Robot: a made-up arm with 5 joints. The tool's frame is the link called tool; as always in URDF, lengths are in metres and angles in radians.
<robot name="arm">
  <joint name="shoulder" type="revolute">
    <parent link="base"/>
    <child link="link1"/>
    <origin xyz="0 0 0.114" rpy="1.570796 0 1.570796"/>
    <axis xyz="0 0 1"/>
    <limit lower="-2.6" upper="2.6"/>
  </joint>
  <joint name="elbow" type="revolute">
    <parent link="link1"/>
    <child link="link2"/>
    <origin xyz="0.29 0.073 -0.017" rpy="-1.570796 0 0"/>
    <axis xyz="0 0 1"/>
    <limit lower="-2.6" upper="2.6"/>
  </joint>
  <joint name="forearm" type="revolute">
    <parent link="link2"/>
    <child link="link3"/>
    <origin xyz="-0.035 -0.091 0.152" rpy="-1.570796 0 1.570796"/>
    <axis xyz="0 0 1"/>
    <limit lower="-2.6" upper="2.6"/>
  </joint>
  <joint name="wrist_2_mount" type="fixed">
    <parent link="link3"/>
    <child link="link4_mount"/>
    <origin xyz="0.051 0.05 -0.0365" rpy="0 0 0"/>
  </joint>
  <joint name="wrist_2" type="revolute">
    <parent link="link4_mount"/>
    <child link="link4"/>
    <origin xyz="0.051 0.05 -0.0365" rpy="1.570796 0 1.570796"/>
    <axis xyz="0 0 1"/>
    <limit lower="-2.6" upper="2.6"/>
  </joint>
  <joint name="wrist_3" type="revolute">
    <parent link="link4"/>
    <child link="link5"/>
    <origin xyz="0.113 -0.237 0.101" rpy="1.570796 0 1.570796"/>
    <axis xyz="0 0 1"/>
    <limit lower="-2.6" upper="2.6"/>
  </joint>
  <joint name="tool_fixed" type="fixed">
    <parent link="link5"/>
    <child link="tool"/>
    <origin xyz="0.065 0.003 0.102" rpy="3.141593 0 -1.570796"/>
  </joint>
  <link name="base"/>
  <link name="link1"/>
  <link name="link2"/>
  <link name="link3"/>
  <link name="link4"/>
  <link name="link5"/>
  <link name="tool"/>
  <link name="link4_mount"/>
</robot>
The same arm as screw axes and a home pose.
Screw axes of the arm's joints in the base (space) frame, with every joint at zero. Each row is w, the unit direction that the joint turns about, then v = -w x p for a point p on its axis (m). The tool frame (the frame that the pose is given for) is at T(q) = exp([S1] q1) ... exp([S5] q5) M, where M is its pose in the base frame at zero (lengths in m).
S1: w 1 0 0 v 0 0.114 0
S2: w 0 0 1 v 0.29 0.017 0
S3: w 0 -1 0 v 0.339 0 -0.074
S4: w -1 0 0 v 0 -0.239 0.328
S5: w 0 0 -1 v -0.565 -0.129 0
M: xyz -0.132 0.5 0.024 (m) quaternion w x y z 1 0 0 0
Joint limits (rad, base to tool): -2.6..2.6 -2.6..2.6 -2.6..2.6 -2.6..2.6 -2.6..2.6

